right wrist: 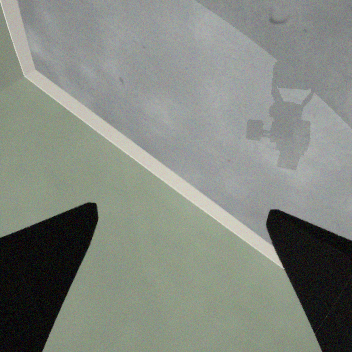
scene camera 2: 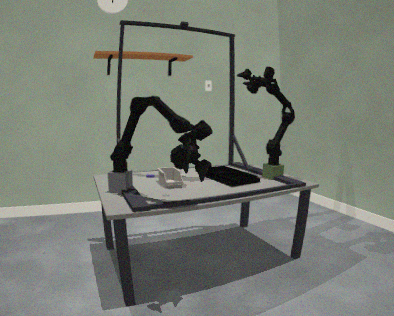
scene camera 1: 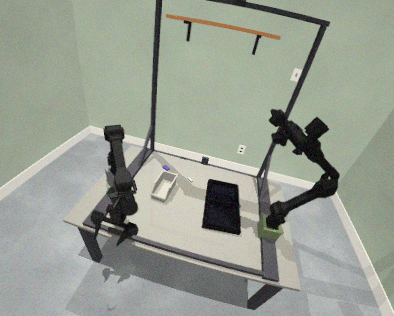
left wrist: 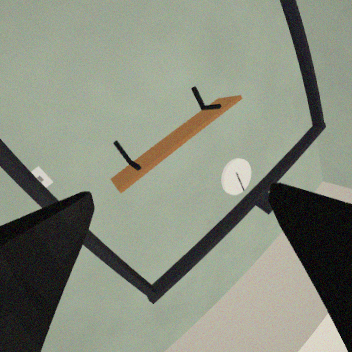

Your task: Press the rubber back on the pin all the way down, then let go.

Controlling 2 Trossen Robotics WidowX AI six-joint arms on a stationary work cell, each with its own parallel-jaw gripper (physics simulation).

Scene:
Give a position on a dark frame rail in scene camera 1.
269,271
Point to a dark frame rail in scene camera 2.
At 137,203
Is my left gripper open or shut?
Open.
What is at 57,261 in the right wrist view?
My right gripper.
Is my right gripper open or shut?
Open.

